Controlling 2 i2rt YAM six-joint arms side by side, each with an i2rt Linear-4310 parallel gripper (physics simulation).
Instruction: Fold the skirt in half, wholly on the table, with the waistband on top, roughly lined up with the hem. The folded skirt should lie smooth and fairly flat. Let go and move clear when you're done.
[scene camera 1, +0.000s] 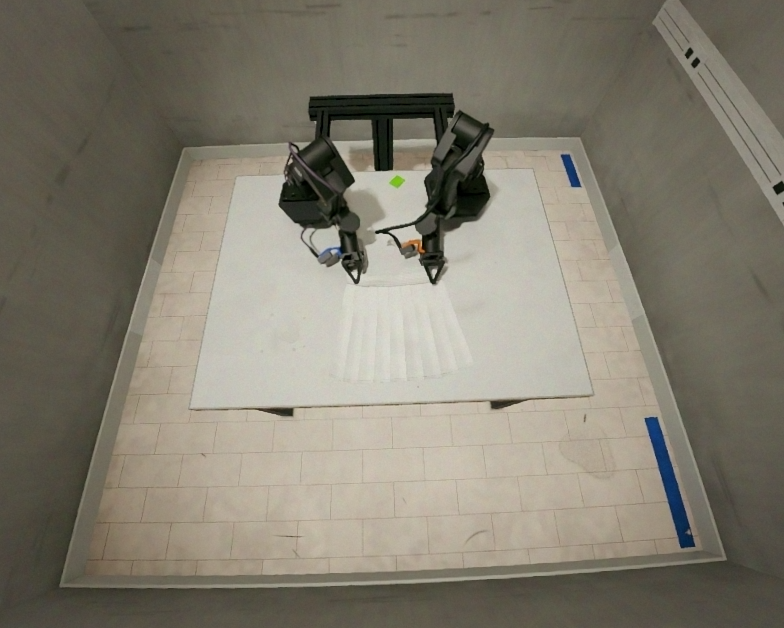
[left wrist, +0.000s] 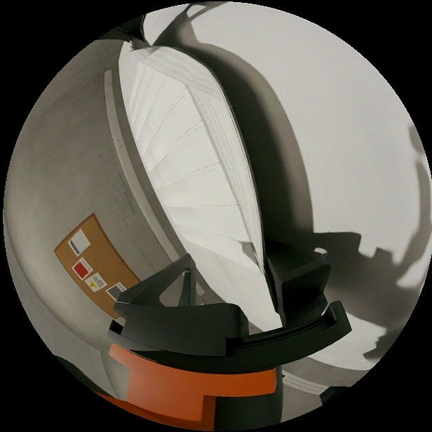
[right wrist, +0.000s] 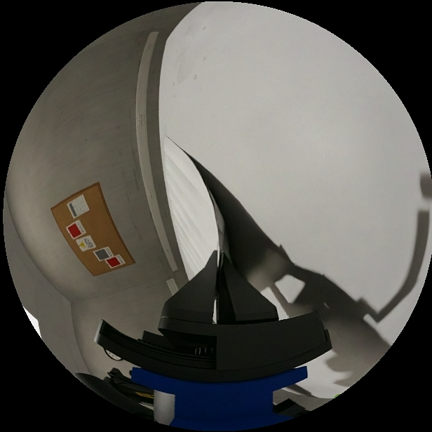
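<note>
The white pleated skirt (scene camera 1: 402, 333) (left wrist: 180, 160) (right wrist: 187, 210) lies unfolded on the table, its wide hem toward the front edge and its waistband (scene camera 1: 392, 282) (left wrist: 237, 140) toward the arms. My right gripper (scene camera 1: 356, 281) (right wrist: 217, 255) is shut on the waistband's left corner and holds it a little raised. My left gripper (scene camera 1: 433, 281) (left wrist: 222, 249) is open at the waistband's right corner. In the left wrist view the waistband runs down beside one of its fingers, unclamped. The fingers partly hide both corners.
The white table (scene camera 1: 255, 314) extends past the skirt on both sides, with its front edge below the hem. A green square (scene camera 1: 397, 181) lies between the arm bases. A black frame (scene camera 1: 381, 106) stands behind. The waistband casts a shadow on the table.
</note>
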